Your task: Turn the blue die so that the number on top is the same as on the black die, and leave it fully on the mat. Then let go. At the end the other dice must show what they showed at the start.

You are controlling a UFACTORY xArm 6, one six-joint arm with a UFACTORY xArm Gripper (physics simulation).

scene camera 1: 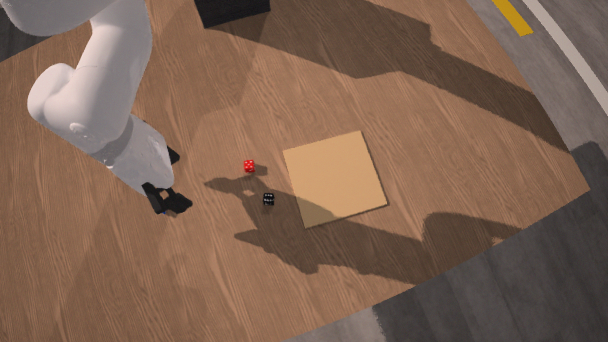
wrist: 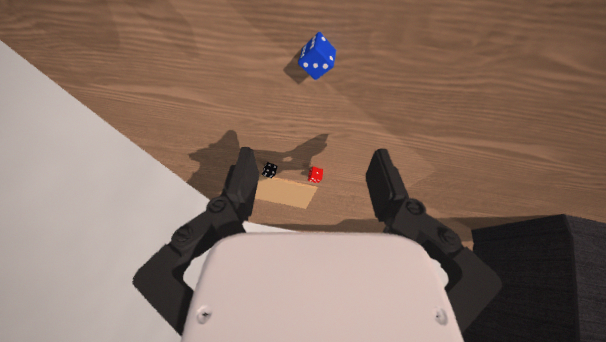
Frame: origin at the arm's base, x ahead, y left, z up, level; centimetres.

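Seen in the pictures: gripper, between the fingertips: point(scene camera 1: 178, 184) point(wrist: 313, 161).
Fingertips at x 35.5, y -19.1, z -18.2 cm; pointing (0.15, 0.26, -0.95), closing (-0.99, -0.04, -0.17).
Pixels of each thing's top centre, then the offset from my fingertips to it. Level surfaces: height alone.
- blue die, centre of its top: point(wrist: 315, 65) point(scene camera 1: 159, 206) dx +0.9, dy -5.1, dz -3.6 cm
- black die, centre of its top: point(wrist: 268, 175) point(scene camera 1: 268, 197) dx +5.9, dy +12.9, dz -3.6 cm
- tan mat, centre of its top: point(scene camera 1: 334, 176) point(wrist: 276, 193) dx +6.0, dy +24.3, dz -4.8 cm
- red die, centre of its top: point(wrist: 314, 180) point(scene camera 1: 248, 164) dx -0.7, dy +11.8, dz -3.6 cm
- wooden table, height of its surface: dz -5.2 cm
The blue die point(scene camera 1: 164, 212) point(wrist: 317, 56) is beyond the open fingers in the wrist view, with a corner towards the camera; its top number is unclear. In the scene view the gripper hides nearly all of it. The black die point(scene camera 1: 269, 199) point(wrist: 270, 170) lies on the table left of the mat; its top looks like six. The tan mat point(scene camera 1: 335, 175) point(wrist: 287, 194) has no die on it. My gripper point(scene camera 1: 183, 181) point(wrist: 313, 161) is wide open and empty, left of the black die in the scene view.
A red die point(scene camera 1: 249, 166) point(wrist: 315, 174) lies on the wooden table point(scene camera 1: 450, 165) point(wrist: 475, 100) near the black die, its top showing five in the scene view. A dark block point(scene camera 1: 232, 11) point(wrist: 525, 270) stands at the top of the scene view. The arm's shadow crosses the mat's lower corner.
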